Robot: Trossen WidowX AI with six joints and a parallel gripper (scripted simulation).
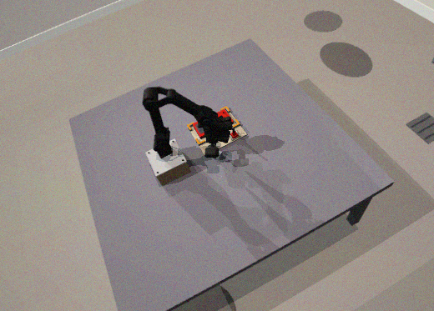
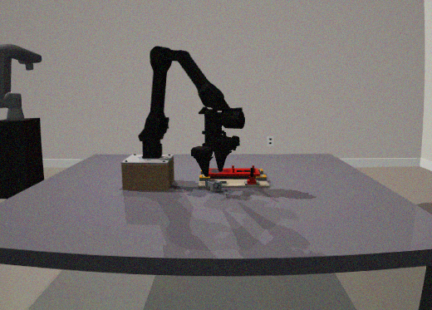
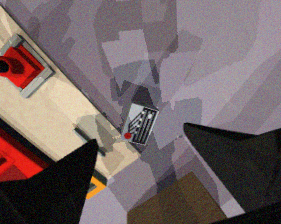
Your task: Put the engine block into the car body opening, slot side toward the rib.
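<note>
Now: gripper tip 40 mm above the engine block and 10 mm past it.
</note>
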